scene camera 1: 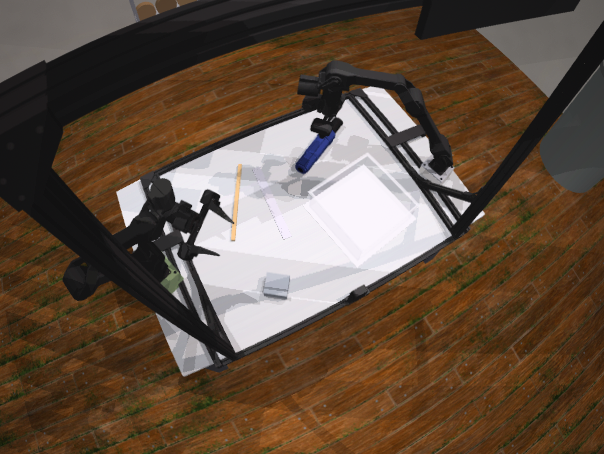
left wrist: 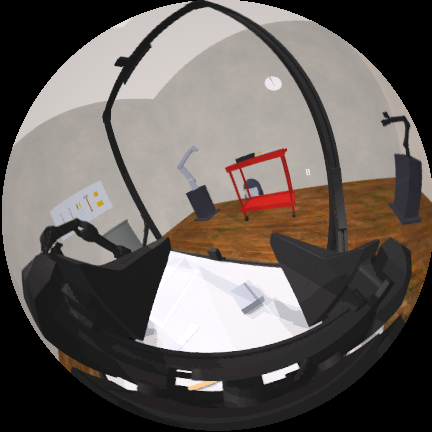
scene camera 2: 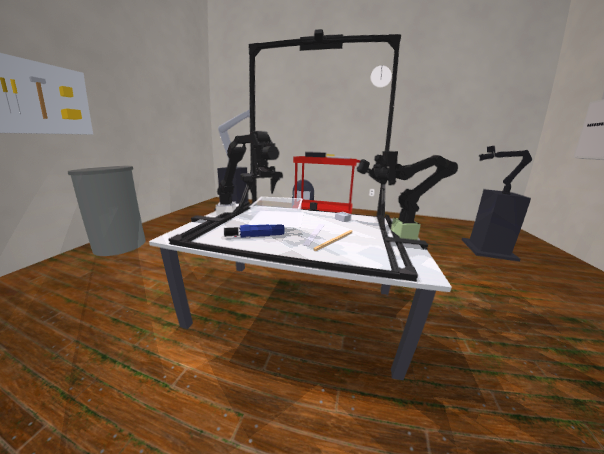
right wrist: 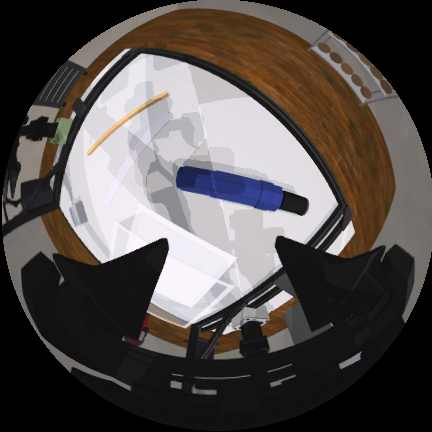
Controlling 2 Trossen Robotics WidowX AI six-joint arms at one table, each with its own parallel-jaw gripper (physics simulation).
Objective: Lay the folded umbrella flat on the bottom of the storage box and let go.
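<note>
The folded blue umbrella (scene camera 1: 315,152) (scene camera 2: 261,230) (right wrist: 230,189) with a black handle lies flat on the table, outside the storage box. The clear, white-bottomed storage box (scene camera 1: 362,212) (right wrist: 185,280) stands beside it; no umbrella lies in it. My right gripper (scene camera 1: 327,129) (right wrist: 222,242) is open and empty. It hangs above the table, and in scene camera 1 it overlaps the umbrella's handle end and hides it. My left gripper (scene camera 1: 226,239) (left wrist: 220,240) is open and empty, held near the orange stick's side of the table, far from the umbrella.
An orange stick (scene camera 1: 236,202) (scene camera 2: 333,240) (right wrist: 125,122) and a pale translucent strip (scene camera 1: 271,202) (right wrist: 135,157) lie on the table between the left gripper and the box. A grey block (scene camera 1: 276,285) (scene camera 2: 343,216) (left wrist: 247,297) lies farther off. Black rails border the table.
</note>
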